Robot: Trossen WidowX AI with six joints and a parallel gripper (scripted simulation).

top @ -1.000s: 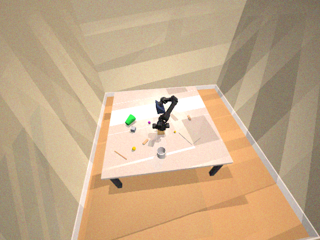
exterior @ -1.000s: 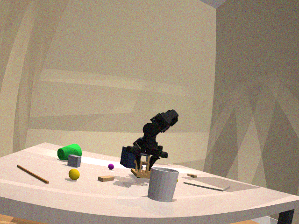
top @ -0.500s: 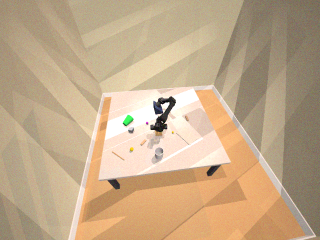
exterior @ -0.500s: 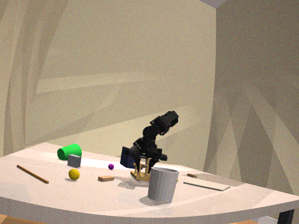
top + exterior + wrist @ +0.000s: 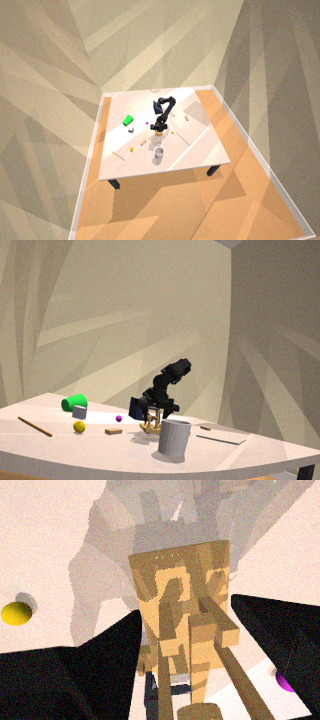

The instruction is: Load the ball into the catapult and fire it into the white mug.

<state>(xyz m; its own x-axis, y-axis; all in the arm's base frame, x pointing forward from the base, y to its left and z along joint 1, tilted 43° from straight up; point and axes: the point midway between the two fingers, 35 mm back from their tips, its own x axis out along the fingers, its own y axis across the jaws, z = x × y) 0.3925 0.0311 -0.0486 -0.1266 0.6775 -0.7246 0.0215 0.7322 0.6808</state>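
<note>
The purple ball lies 15 cm behind my gripper tip, 13 cm to the right of it and 2 cm below it. Also, from my gripper tip: white mug 29 cm ahead, 2 cm to the right, 1 cm below; wooden catapult 7 cm behind, 2 cm to the left, 2 cm above; small yellow ball 16 cm to the left, 2 cm below, 1 cm ahead.
</note>
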